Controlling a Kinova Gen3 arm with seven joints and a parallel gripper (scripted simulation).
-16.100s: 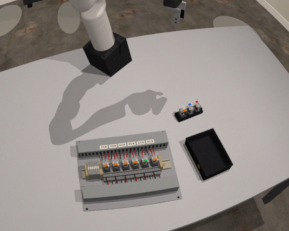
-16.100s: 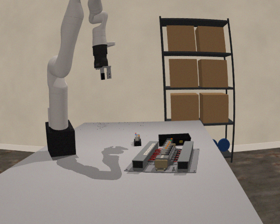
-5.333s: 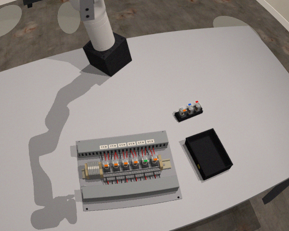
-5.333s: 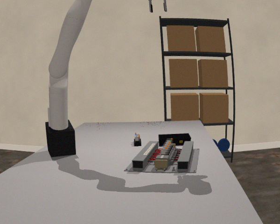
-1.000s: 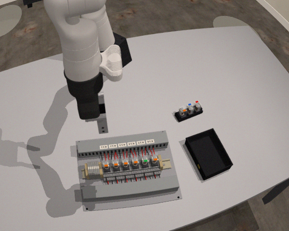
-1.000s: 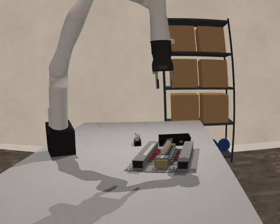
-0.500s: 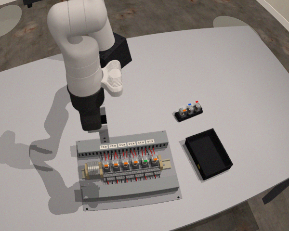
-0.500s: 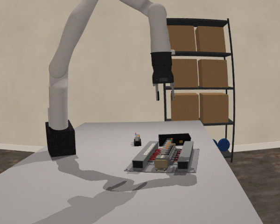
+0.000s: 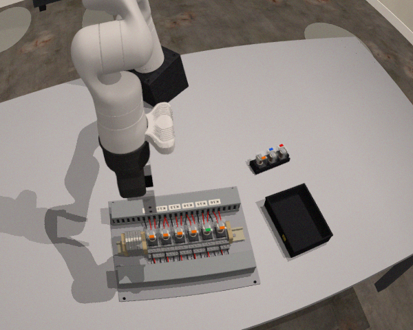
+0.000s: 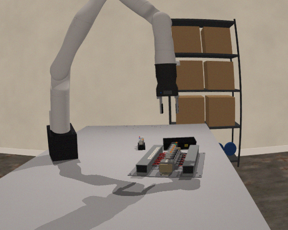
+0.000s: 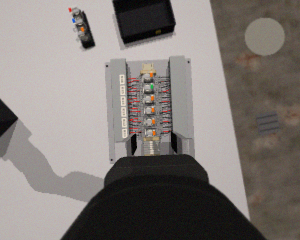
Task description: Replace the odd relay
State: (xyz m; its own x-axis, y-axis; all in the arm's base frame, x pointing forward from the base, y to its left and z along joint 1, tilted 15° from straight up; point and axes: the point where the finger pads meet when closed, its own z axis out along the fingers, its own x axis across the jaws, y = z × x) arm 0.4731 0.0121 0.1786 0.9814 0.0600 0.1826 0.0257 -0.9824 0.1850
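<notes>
My hand is 18 cm above the green-button relay, 11 cm to the right of it and 1 cm past it. Round my hand: spare holder: 31 cm to the left, 22 cm below, 20 cm behind; then blue-button relay: 31 cm to the left, 20 cm below, 20 cm behind; then black tray: 34 cm to the left, 21 cm below, 1 cm behind.
</notes>
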